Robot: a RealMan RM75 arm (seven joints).
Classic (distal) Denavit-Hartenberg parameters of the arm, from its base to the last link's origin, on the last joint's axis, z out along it. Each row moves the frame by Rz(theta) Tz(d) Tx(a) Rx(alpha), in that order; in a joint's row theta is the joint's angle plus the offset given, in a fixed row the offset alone. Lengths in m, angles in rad.
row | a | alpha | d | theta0
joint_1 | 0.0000 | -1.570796 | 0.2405 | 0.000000
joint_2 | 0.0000 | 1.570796 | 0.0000 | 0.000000
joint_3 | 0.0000 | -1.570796 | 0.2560 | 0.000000
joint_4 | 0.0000 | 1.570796 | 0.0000 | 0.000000
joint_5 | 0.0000 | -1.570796 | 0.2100 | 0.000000
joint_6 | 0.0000 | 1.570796 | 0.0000 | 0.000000
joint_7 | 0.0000 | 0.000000 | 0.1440 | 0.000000
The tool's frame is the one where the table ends.
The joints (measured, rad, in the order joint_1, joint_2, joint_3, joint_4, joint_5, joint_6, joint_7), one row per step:
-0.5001, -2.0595, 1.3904, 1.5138, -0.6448, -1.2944, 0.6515
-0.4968, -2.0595, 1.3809, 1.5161, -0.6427, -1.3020, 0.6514
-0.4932, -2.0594, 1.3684, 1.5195, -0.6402, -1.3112, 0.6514
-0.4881, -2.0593, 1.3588, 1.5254, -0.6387, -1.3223, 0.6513
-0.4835, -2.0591, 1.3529, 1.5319, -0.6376, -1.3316, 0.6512
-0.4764, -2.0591, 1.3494, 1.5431, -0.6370, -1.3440, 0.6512
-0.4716, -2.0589, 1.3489, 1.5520, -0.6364, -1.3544, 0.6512
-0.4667, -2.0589, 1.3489, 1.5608, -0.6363, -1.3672, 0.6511
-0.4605, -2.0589, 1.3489, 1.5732, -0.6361, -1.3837, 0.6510
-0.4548, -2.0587, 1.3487, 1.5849, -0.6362, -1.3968, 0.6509
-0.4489, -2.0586, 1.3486, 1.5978, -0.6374, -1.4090, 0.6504
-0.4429, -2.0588, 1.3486, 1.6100, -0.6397, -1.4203, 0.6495
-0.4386, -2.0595, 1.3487, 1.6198, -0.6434, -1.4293, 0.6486
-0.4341, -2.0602, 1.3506, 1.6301, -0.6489, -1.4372, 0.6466
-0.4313, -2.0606, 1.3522, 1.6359, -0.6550, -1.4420, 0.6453
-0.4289, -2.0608, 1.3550, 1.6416, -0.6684, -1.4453, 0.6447
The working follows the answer.
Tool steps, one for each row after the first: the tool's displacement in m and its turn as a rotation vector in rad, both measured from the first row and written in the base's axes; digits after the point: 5 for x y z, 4 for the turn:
-0.00224, -0.00047, 0.00214, 0.0026, -0.0002, 0.0092
-0.00477, -0.00092, 0.00507, 0.0069, -0.0008, 0.0199
-0.00701, -0.00214, 0.00752, 0.0082, -0.0008, 0.0292
-0.00846, -0.00339, 0.00933, 0.0084, 0.0000, 0.0351
-0.00962, -0.00562, 0.01098, 0.0061, 0.0020, 0.0393
-0.01010, -0.00749, 0.01183, 0.0022, 0.0050, 0.0411
-0.01064, -0.00975, 0.01234, -0.0045, 0.0081, 0.0438
-0.01105, -0.01265, 0.01315, -0.0125, 0.0122, 0.0462
-0.01127, -0.01505, 0.01414, -0.0177, 0.0154, 0.0474
-0.01107, -0.01743, 0.01521, -0.0220, 0.0172, 0.0475
-0.01082, -0.01982, 0.01605, -0.0264, 0.0173, 0.0479
-0.01009, -0.02177, 0.01644, -0.0308, 0.0153, 0.0473
-0.00888, -0.02383, 0.01645, -0.0358, 0.0117, 0.0457
-0.00788, -0.02523, 0.01614, -0.0405, 0.0072, 0.0444
-0.00568, -0.02675, 0.01528, -0.0479, -0.0032, 0.0392

Tool pose at each row, in the base's axes (x y z in m, rotation vector in rad; rounded; the steps above come from the unrounded poses):
-0.15759, 0.37509, 0.02785, -2.4748, -0.6630, 0.1316
-0.15983, 0.37462, 0.03000, -2.4695, -0.6743, 0.1339
-0.16236, 0.37417, 0.03292, -2.4623, -0.6874, 0.1357
-0.16460, 0.37295, 0.03537, -2.4581, -0.6989, 0.1388
-0.16605, 0.37170, 0.03718, -2.4559, -0.7057, 0.1419
-0.16721, 0.36947, 0.03884, -2.4563, -0.7104, 0.1468
-0.16769, 0.36760, 0.03969, -2.4588, -0.7117, 0.1525
-0.16823, 0.36534, 0.04019, -2.4636, -0.7144, 0.1598
-0.16864, 0.36244, 0.04100, -2.4695, -0.7165, 0.1688
-0.16886, 0.36004, 0.04199, -2.4734, -0.7171, 0.1752
-0.16866, 0.35766, 0.04306, -2.4770, -0.7169, 0.1789
-0.16841, 0.35527, 0.04391, -2.4810, -0.7178, 0.1809
-0.16768, 0.35332, 0.04429, -2.4858, -0.7184, 0.1799
-0.16646, 0.35126, 0.04430, -2.4920, -0.7184, 0.1767
-0.16547, 0.34986, 0.04400, -2.4979, -0.7191, 0.1723
-0.16327, 0.34833, 0.04314, -2.5090, -0.7178, 0.1602

